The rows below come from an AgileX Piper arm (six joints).
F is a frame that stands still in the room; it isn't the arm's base.
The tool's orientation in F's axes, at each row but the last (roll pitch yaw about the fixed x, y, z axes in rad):
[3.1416 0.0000 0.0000]
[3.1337 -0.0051 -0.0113]
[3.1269 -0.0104 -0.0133]
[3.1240 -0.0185 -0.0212]
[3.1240 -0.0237 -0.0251]
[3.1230 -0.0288 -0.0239]
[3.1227 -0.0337 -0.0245]
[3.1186 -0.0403 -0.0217]
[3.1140 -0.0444 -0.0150]
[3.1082 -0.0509 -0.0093]
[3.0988 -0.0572 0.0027]
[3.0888 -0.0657 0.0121]
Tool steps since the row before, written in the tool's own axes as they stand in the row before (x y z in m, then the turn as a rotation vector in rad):
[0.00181 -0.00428 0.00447 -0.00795 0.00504 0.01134]
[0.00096 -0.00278 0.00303 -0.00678 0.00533 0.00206]
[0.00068 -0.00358 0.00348 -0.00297 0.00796 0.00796]
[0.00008 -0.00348 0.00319 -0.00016 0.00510 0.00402]
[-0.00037 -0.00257 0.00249 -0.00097 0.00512 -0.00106]
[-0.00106 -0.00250 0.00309 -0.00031 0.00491 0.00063]
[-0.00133 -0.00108 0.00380 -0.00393 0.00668 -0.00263]
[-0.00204 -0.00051 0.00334 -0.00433 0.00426 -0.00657]
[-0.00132 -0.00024 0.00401 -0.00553 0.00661 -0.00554]
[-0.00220 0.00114 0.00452 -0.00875 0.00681 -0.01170]
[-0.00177 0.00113 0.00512 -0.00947 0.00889 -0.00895]
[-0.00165 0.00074 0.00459 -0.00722 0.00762 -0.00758]
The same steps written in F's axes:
[0.00181 0.00428 -0.00447 -0.00795 -0.00504 -0.01134]
[0.00101 0.00274 -0.00305 -0.00683 -0.00527 -0.00205]
[0.00076 0.00352 -0.00352 -0.00300 -0.00804 -0.00787]
[0.00021 0.00342 -0.00325 -0.00020 -0.00517 -0.00393]
[-0.00025 0.00253 -0.00254 -0.00112 -0.00507 0.00113]
[-0.00091 0.00246 -0.00317 -0.00041 -0.00491 -0.00055]
[-0.00118 0.00104 -0.00386 -0.00418 -0.00653 0.00262]
[-0.00189 0.00047 -0.00343 -0.00468 -0.00401 0.00649]
[-0.00114 0.00015 -0.00407 -0.00587 -0.00637 0.00547]
[-0.00198 -0.00127 -0.00459 -0.00940 -0.00633 0.01146]
[-0.00147 -0.00135 -0.00516 -0.00996 -0.00853 0.00877]
[-0.00134 -0.00100 -0.00464 -0.00764 -0.00730 0.00748]

